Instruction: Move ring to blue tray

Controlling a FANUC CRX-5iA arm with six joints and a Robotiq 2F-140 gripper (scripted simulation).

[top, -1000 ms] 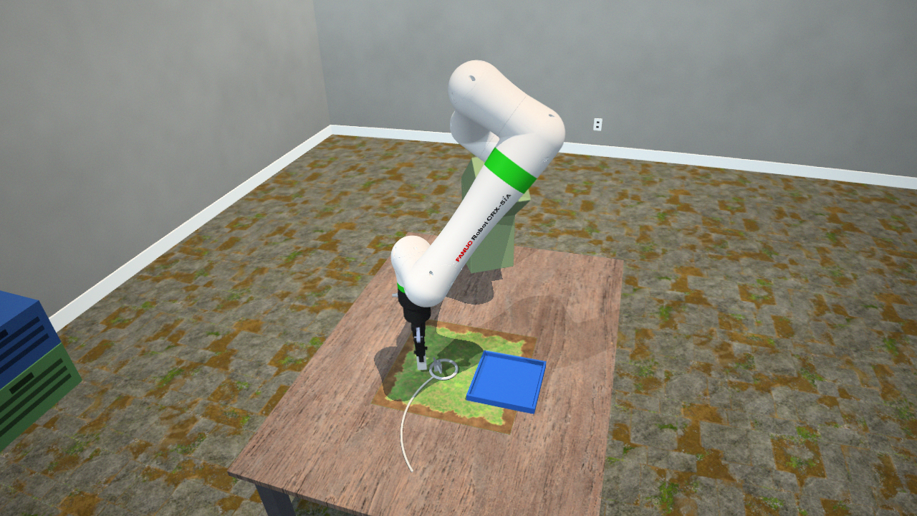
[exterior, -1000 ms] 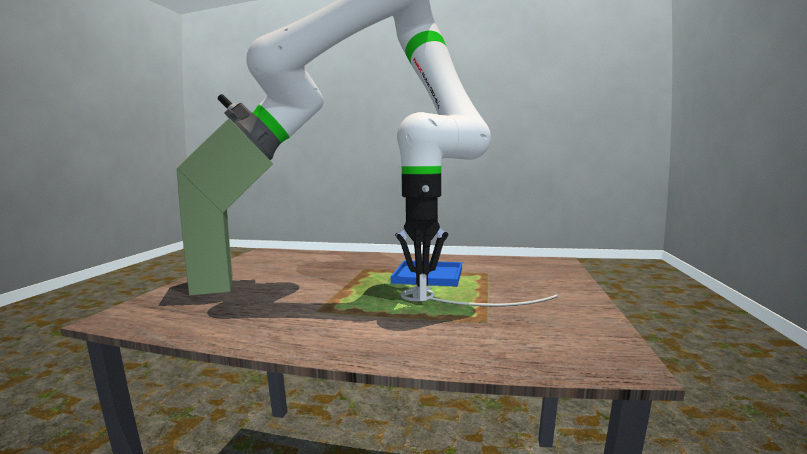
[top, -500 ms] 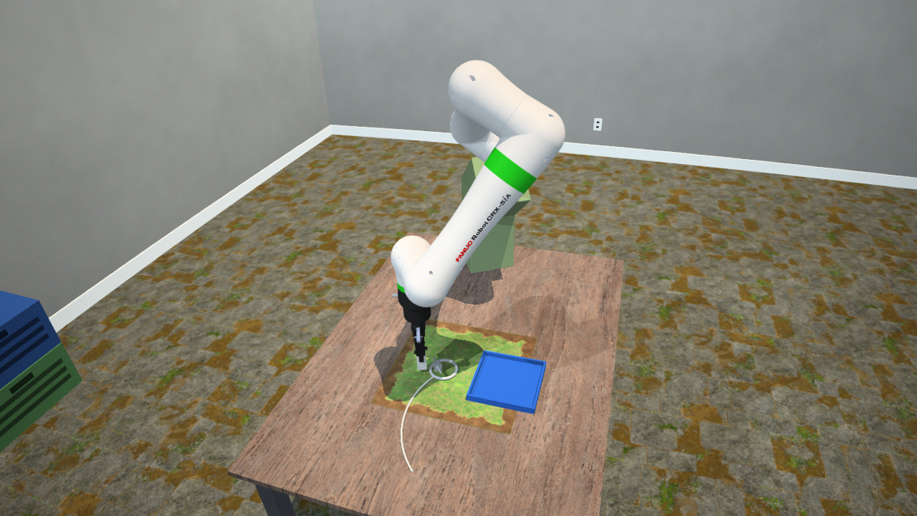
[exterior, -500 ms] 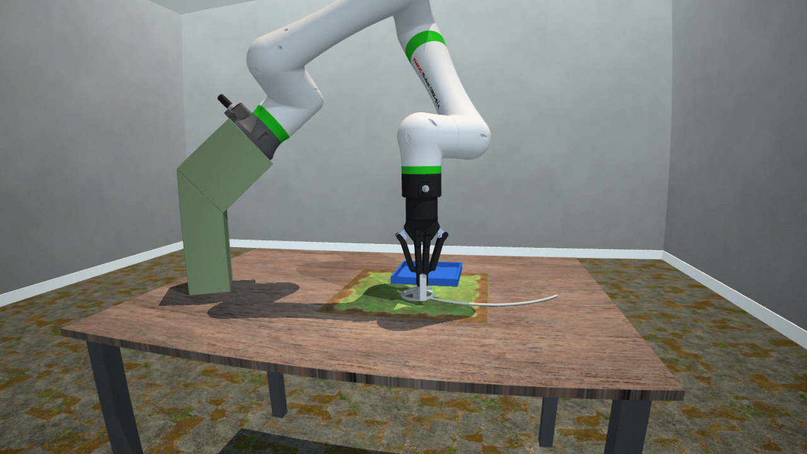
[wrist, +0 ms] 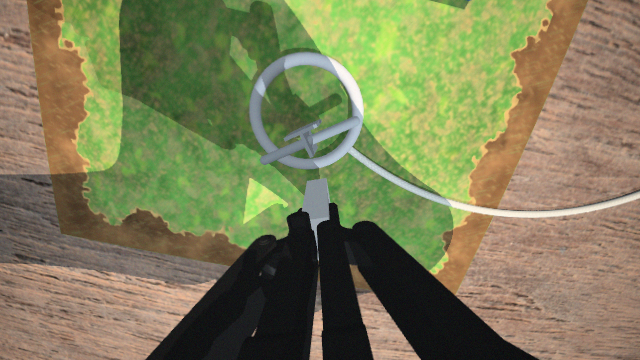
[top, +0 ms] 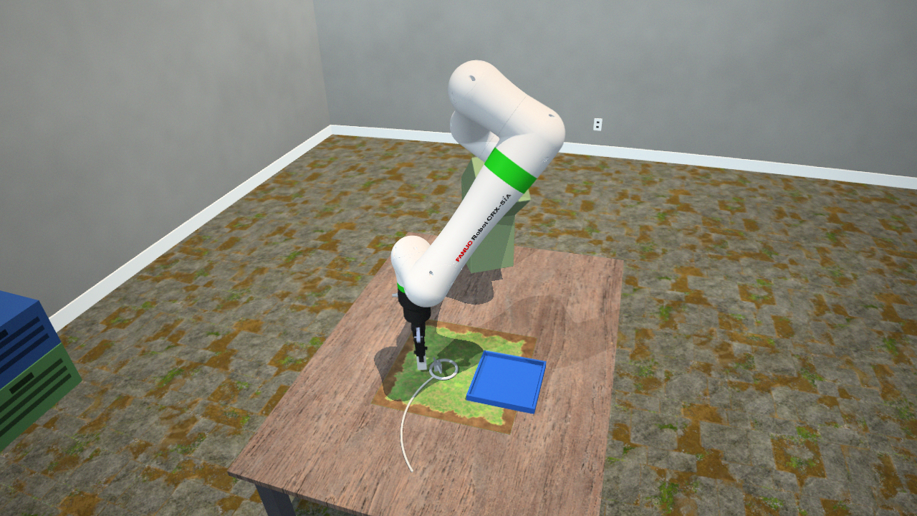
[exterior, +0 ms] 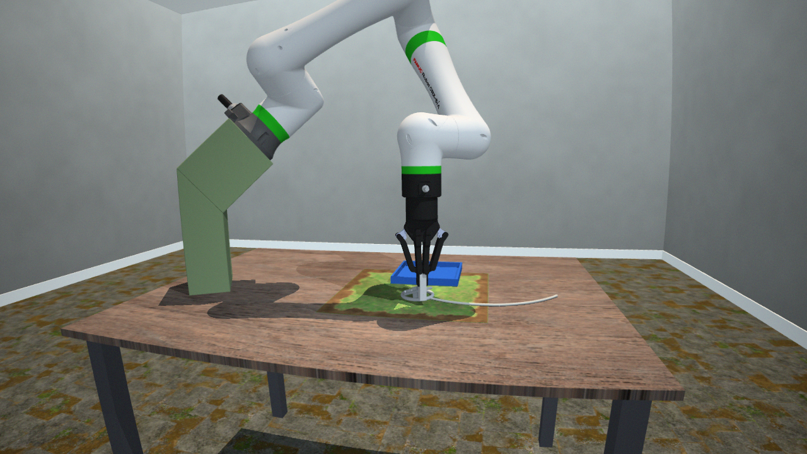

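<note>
Now: hand 40 mm to the right of the grey stake, 40 mm above it and 30 mm past it. Round my hand: mat: 90 mm to the left, 60 mm below, 60 mm behind; then white ring: 50 mm to the left, 40 mm below, 30 mm behind; then blue tray: 250 mm to the left, 70 mm behind, 40 mm below.
</note>
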